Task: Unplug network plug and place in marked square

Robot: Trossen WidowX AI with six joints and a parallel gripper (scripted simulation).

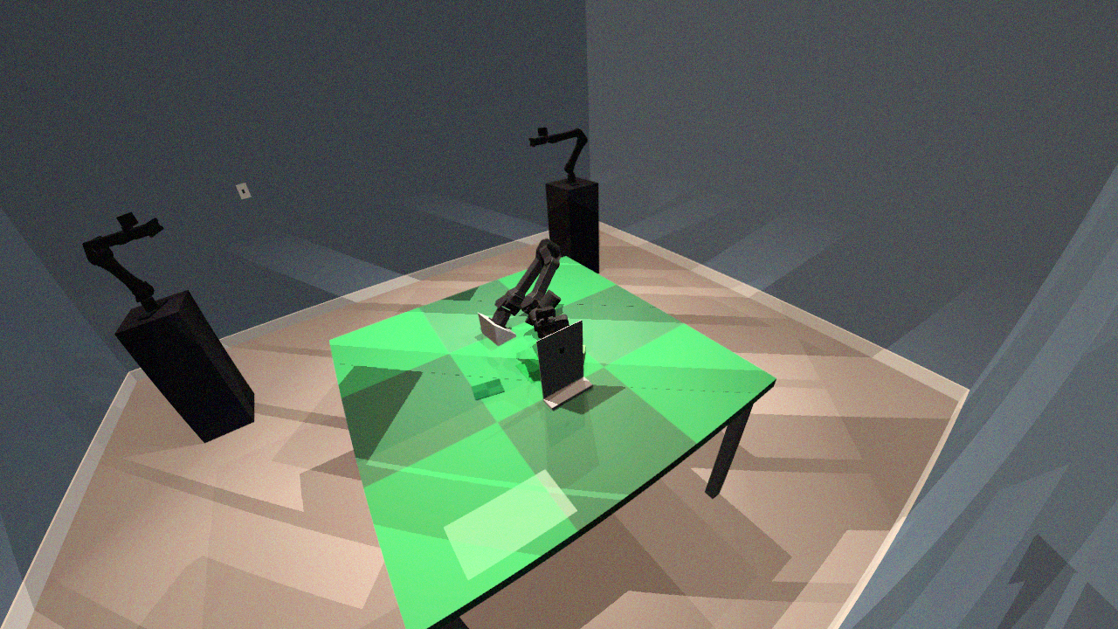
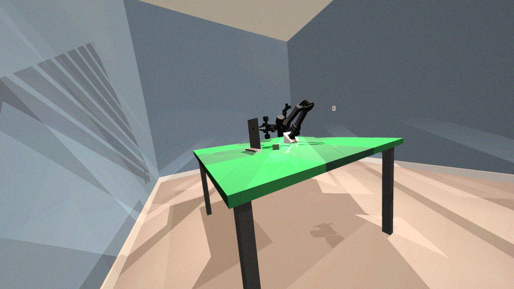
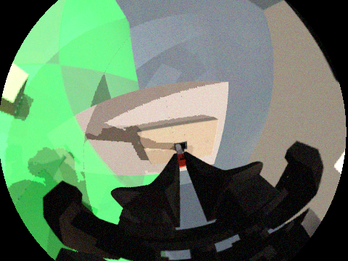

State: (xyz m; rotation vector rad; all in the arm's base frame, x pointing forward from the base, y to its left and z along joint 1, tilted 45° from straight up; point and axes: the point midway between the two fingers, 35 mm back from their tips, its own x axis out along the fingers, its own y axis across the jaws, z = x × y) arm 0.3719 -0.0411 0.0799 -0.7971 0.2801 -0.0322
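Now: gripper tip 40 mm short of the upright panel and 60 mm above it. Also, from my gripper tip: greenish block 70 mm behind, 150 mm to the left, 150 mm below.
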